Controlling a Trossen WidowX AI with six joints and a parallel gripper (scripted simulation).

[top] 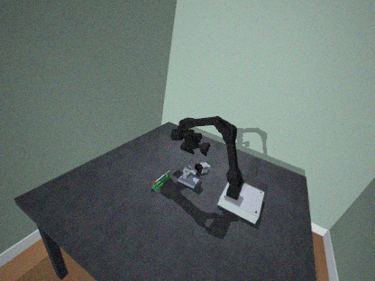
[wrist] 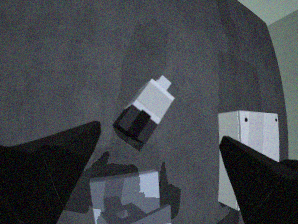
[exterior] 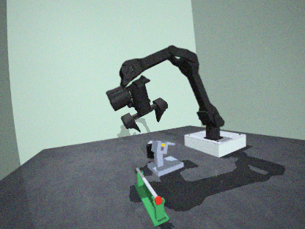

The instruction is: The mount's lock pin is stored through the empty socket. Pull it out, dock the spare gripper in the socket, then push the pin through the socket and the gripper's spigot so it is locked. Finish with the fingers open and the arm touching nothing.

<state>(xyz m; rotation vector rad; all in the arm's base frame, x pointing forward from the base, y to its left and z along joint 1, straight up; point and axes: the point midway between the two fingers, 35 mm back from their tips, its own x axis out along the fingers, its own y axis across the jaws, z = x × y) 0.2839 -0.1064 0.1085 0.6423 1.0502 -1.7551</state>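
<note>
The spare gripper is 30 mm behind my gripper tip, 40 mm to the right of it and 110 mm below it. The rest, counted from my gripper tip: pin rest 130 mm ahead, 230 mm to the left, 120 mm below; then grey mount 10 mm ahead, 110 mm to the left, 90 mm below.
</note>
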